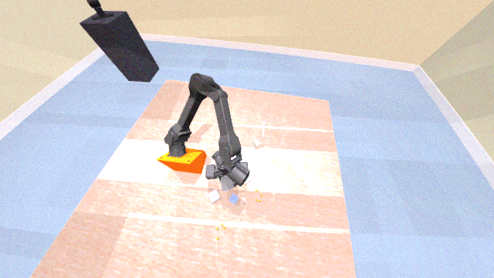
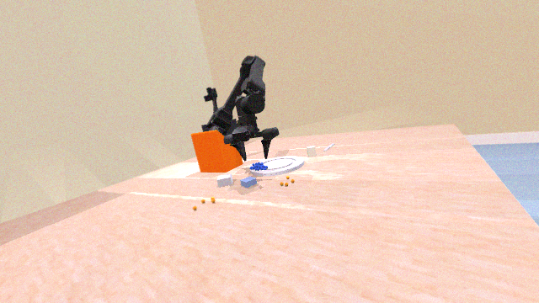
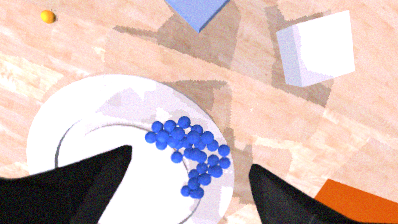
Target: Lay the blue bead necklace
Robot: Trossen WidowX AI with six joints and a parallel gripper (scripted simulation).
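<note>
Now: gripper tip 4 cm short of the round white bead board, 7 cm to the right of it and 4 cm above it. From my gripper tip the other things lie so: white block: 6 cm behind, 10 cm to the right, 4 cm below; then light blue cube: 4 cm ahead, 10 cm to the right, 4 cm below; then beige cube: 13 cm ahead, 20 cm to the left, 3 cm below.
</note>
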